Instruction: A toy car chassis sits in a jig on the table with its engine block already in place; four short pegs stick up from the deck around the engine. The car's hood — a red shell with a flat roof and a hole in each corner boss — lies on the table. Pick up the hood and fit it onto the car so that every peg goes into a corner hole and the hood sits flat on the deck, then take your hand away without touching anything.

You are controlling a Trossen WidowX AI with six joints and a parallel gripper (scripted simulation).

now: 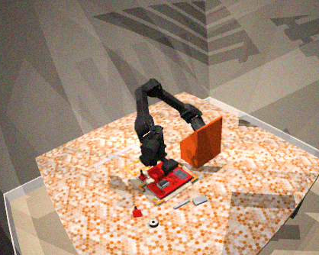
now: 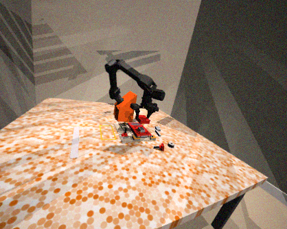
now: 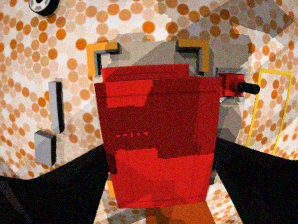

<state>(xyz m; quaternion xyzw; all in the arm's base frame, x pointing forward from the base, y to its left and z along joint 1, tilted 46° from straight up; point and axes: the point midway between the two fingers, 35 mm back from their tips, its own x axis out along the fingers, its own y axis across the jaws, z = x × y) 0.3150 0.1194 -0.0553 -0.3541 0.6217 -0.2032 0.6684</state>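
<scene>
Now: the grey engine block 80 mm below my gripper tip and 10 mm to the left of it. Round my gripper tip: red hood (10 mm above); dark wheel (170 mm to the left, 140 mm ahead, 100 mm below); white strip (380 mm to the right, 110 mm below, 100 mm ahead).
</scene>
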